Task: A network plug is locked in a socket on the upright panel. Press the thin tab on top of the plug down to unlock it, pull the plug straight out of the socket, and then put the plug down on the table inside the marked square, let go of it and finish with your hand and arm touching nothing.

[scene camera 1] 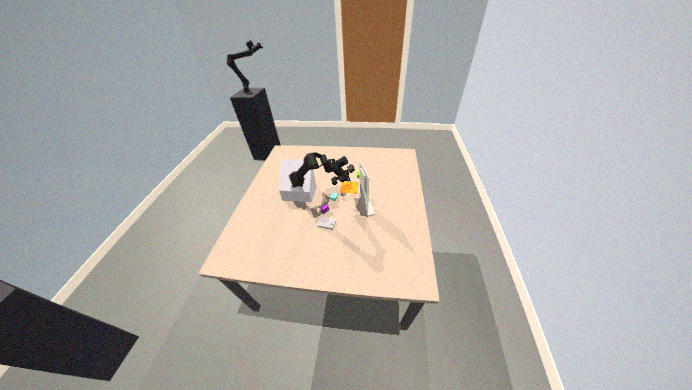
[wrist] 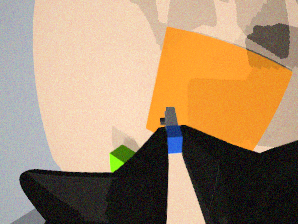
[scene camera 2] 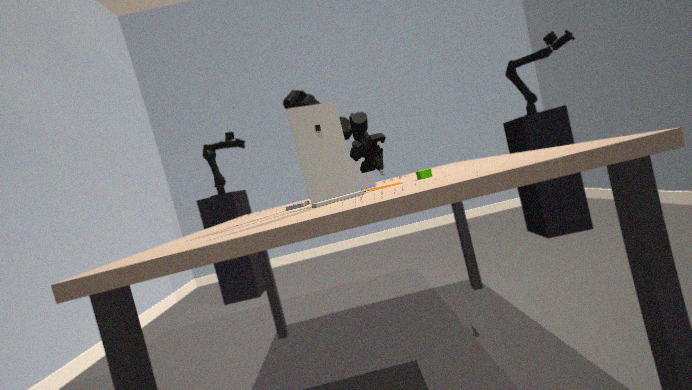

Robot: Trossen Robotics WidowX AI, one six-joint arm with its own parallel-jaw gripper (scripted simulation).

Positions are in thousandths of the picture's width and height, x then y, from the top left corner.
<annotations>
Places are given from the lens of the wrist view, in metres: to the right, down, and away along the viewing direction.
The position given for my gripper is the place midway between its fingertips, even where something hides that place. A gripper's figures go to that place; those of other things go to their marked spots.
my gripper (wrist: 576, 592): 0.02, 0.01, 0.10
orange marked square (wrist: 743, 400): 0.07, -0.02, 0.12
</annotations>
